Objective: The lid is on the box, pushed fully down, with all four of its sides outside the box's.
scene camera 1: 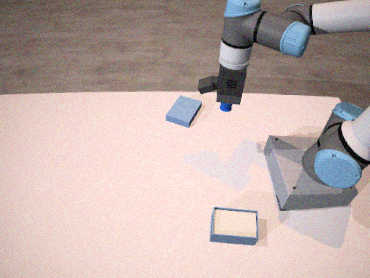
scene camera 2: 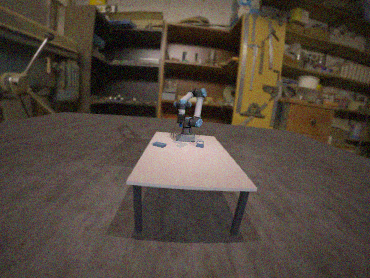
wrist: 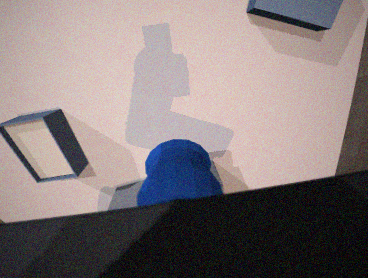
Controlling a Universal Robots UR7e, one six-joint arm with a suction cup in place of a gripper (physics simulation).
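Seen in the pictures: end effector, tool point: [scene camera 1: 225, 107] [scene camera 2: 180, 126] [wrist: 178, 168]; arm's base, origin of the base link: [scene camera 2: 186, 133].
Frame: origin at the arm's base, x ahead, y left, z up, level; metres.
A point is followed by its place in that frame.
Note:
The blue lid [scene camera 1: 184, 110] @(x 0.471, y -0.237, z -0.047 m) [scene camera 2: 159, 144] @(x 0.497, y -0.247, z -0.053 m) [wrist: 300, 11] @(x 0.437, y -0.246, z -0.047 m) lies flat on the table with its closed top up, near the table's back edge in scene camera 1; part of it shows at the top right of the wrist view. The open box [scene camera 1: 234, 239] @(x 0.276, y 0.250, z -0.046 m) [scene camera 2: 200, 145] @(x 0.340, y 0.213, z -0.049 m) [wrist: 67, 142] @(x 0.282, y 0.165, z -0.048 m) has blue walls and a cream inside. It stands upright on the table, apart from the lid. My gripper, a blue suction cup [scene camera 1: 226, 107] [wrist: 178, 167], hangs in the air above the table, to the right of the lid in scene camera 1. It is open and touches nothing.
The grey robot base [scene camera 1: 320, 201] @(x 0.015, y 0.108, z -0.033 m) stands on the table [scene camera 1: 100, 200] @(x 0.668, y 0.173, z -0.074 m) [scene camera 2: 190, 170] @(x 1.022, y 0.164, z -0.074 m), to the right of lid and box in scene camera 1. The table's edge lies close behind the lid. Shelves [scene camera 2: 162, 65] stand far behind the table.

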